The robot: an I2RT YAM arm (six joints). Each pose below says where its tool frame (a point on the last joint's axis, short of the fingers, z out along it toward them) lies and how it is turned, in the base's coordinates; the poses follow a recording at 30 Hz.
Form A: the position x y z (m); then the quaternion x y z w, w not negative.
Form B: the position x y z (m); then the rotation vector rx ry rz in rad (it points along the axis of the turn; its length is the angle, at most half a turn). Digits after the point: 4 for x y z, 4 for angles.
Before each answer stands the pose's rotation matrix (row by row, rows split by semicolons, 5 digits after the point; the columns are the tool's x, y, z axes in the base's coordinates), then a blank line. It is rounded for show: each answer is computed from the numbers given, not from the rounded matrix.
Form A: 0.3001, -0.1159, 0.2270, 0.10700, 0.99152, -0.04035, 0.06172
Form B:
-0.96948 0.21717 0.11376; 0.20720 0.97385 -0.09322; -0.13103 -0.06681 -0.98913

0.3001, -0.1159, 0.2270, 0.3236, 2.9982, -0.1220
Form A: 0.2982, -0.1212, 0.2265, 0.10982, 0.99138, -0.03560, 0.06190
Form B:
-0.96822 0.22216 0.11491; 0.21334 0.97334 -0.08418; -0.13055 -0.05699 -0.98980

0.2982, -0.1212, 0.2265, 0.3320, 2.9975, -0.1076
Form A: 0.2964, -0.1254, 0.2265, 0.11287, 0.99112, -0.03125, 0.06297
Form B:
-0.96659 0.22767 0.11777; 0.21980 0.97257 -0.07616; -0.13188 -0.04773 -0.99012

0.2964, -0.1254, 0.2265, 0.3410, 2.9947, -0.0944
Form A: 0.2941, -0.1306, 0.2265, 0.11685, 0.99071, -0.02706, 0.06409
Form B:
-0.96448 0.23500 0.12067; 0.22806 0.97123 -0.06860; -0.13331 -0.03864 -0.99032

0.2941, -0.1306, 0.2265, 0.3528, 2.9915, -0.0817
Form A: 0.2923, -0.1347, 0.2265, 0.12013, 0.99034, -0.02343, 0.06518
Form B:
-0.96264 0.24099 0.12347; 0.23488 0.97004 -0.06207; -0.13473 -0.03075 -0.99041

0.2923, -0.1347, 0.2265, 0.3625, 2.9884, -0.0707
